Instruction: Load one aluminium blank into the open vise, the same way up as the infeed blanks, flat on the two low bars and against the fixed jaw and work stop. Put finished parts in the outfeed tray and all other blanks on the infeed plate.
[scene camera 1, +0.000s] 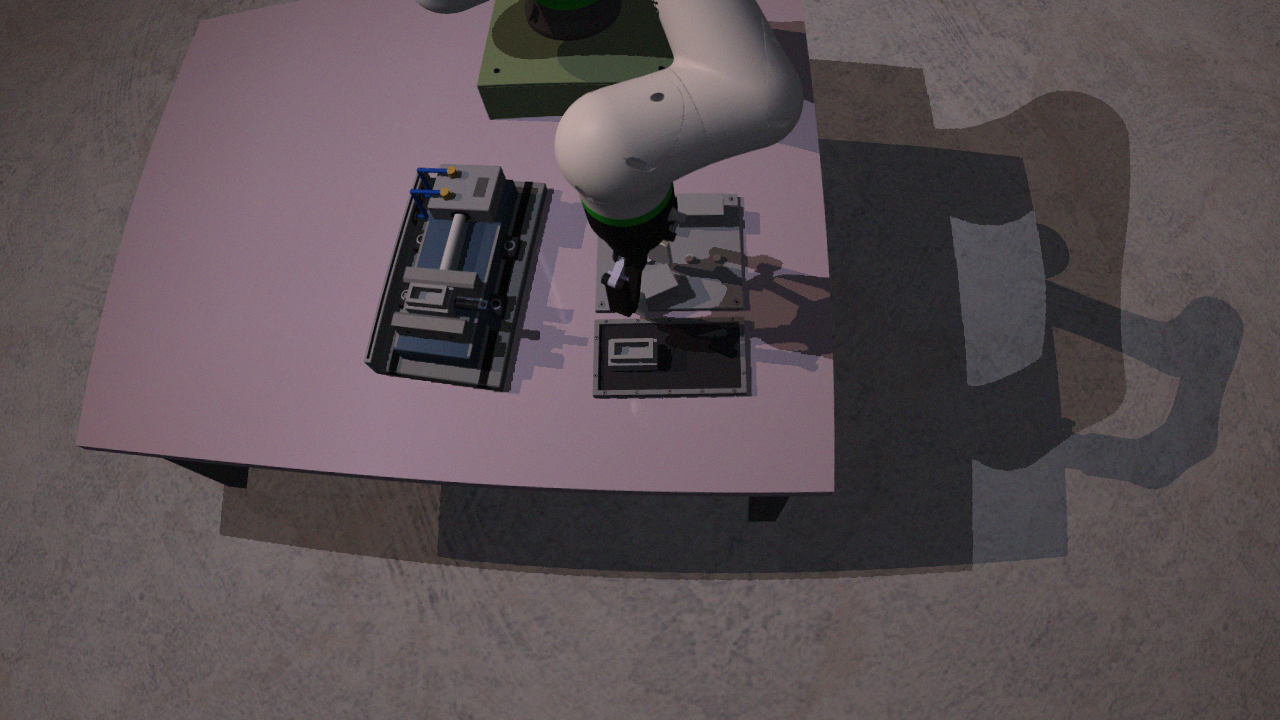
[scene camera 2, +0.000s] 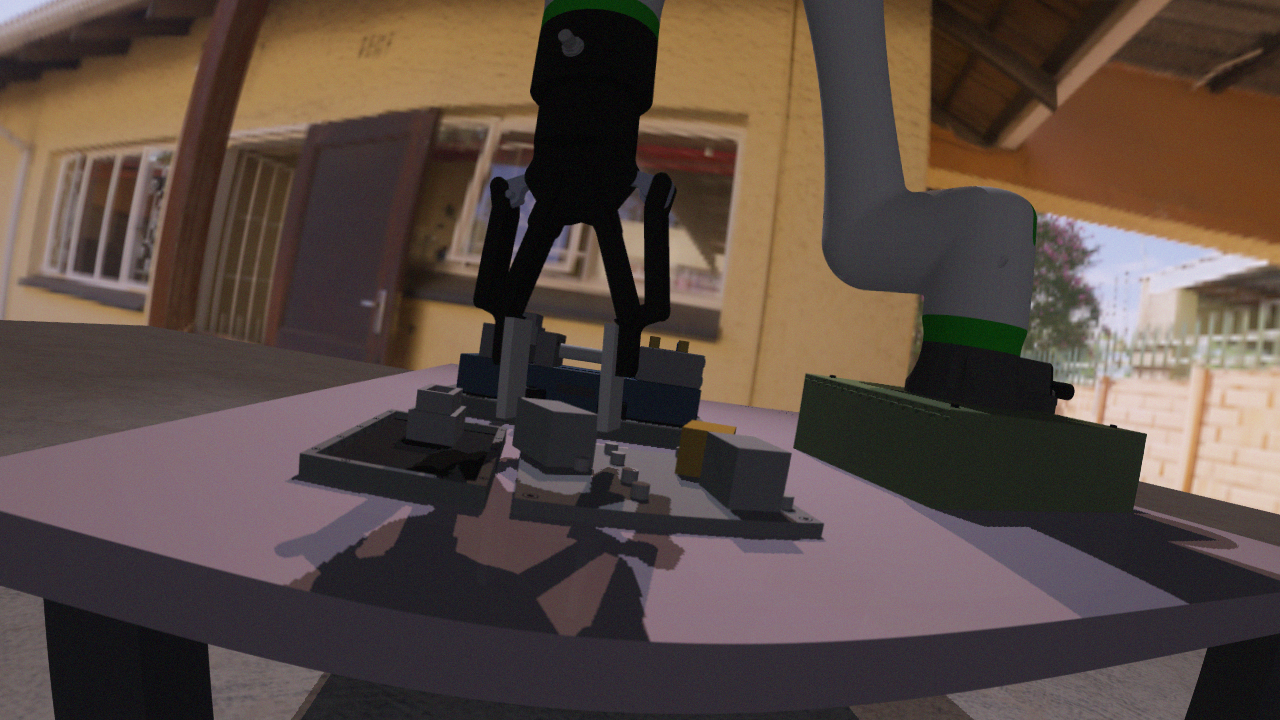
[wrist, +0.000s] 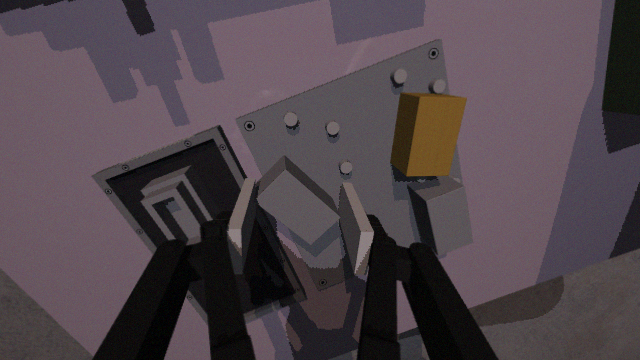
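Seen in the pictures: gripper, between the fingertips: (scene camera 1: 648, 285) (scene camera 2: 557, 423) (wrist: 298, 197); arm's base, origin of its link: (scene camera 1: 573, 7) (scene camera 2: 963, 400).
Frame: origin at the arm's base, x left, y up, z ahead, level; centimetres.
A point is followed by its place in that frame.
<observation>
My gripper (scene camera 1: 631, 300) {y -5.9, x 17.8, z 43.6 cm} (scene camera 2: 561, 415) {y -5.9, x 17.8, z 43.6 cm} (wrist: 298, 197) {y -5.9, x 17.8, z 43.6 cm} is shut on a grey blank (scene camera 1: 659, 282) {y -4.7, x 19.2, z 43.6 cm} (scene camera 2: 555, 437) {y -6.4, x 21.4, z 43.3 cm} (wrist: 298, 206) {y -4.7, x 17.9, z 43.7 cm}, its pads at opposite corners of the upper part; the blank lies askew to the fingers, low at the corner of the infeed plate (scene camera 1: 729, 259) {y -8.3, x 27.5, z 37.5 cm} (wrist: 370, 120) {y -8.3, x 13.6, z 36.3 cm} nearest the tray. A second grey blank (scene camera 1: 701, 209) {y -4.7, x 23.2, z 32.4 cm} (scene camera 2: 746, 472) {y -6.1, x 26.1, z 32.1 cm} (wrist: 446, 220) {y -4.7, x 22.6, z 31.9 cm} is at the far end of the plate, with an orange block (scene camera 2: 692, 450) {y -6.5, x 18.0, z 34.1 cm} (wrist: 434, 135) {y -4.9, x 15.0, z 32.6 cm} beside it. A part with a pocket (scene camera 1: 429, 297) {y 1.0, x -8.3, z 51.0 cm} sits between the jaws of the blue vise (scene camera 1: 475, 241) {y -3.1, x -5.5, z 40.9 cm} (scene camera 2: 662, 404) {y -5.2, x -2.5, z 34.9 cm}.
The outfeed tray (scene camera 1: 671, 393) {y -7.9, x 22.4, z 56.7 cm} (wrist: 157, 155) {y -7.9, x 12.4, z 53.2 cm} lies beside the plate and holds one pocketed part (scene camera 1: 632, 350) {y -6.4, x 17.0, z 52.3 cm} (scene camera 2: 435, 420) {y -6.9, x 20.0, z 51.8 cm} (wrist: 176, 210) {y -6.4, x 16.5, z 52.9 cm}. Short pins (wrist: 332, 128) {y -7.5, x 13.3, z 39.7 cm} stand on the plate. The green robot base (scene camera 1: 537, 96) {y -3.5, x -2.5, z 16.1 cm} (scene camera 2: 966, 456) {y -4.6, x 17.8, z 11.2 cm} stands on the table behind.
</observation>
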